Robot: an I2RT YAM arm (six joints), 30 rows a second.
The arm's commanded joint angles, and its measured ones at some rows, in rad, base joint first. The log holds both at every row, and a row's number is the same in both.
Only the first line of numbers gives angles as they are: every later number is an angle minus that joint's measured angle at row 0.
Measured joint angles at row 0: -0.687 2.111 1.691 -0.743 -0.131 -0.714
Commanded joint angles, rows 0 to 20: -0.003 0.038 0.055 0.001 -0.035 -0.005; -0.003 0.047 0.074 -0.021 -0.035 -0.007; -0.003 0.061 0.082 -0.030 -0.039 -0.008; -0.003 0.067 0.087 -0.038 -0.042 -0.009; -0.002 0.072 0.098 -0.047 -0.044 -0.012; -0.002 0.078 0.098 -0.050 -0.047 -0.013; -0.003 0.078 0.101 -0.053 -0.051 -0.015; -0.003 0.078 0.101 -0.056 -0.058 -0.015; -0.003 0.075 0.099 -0.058 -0.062 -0.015; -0.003 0.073 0.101 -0.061 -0.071 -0.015; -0.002 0.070 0.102 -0.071 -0.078 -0.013; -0.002 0.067 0.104 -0.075 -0.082 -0.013; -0.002 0.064 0.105 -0.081 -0.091 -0.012; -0.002 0.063 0.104 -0.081 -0.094 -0.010; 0.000 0.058 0.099 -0.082 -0.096 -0.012; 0.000 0.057 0.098 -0.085 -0.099 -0.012; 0.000 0.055 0.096 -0.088 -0.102 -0.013; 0.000 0.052 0.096 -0.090 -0.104 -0.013; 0.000 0.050 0.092 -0.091 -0.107 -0.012; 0.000 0.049 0.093 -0.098 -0.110 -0.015; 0.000 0.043 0.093 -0.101 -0.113 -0.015
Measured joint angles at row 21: 0.000 0.083 0.063 -0.086 -0.066 -0.006
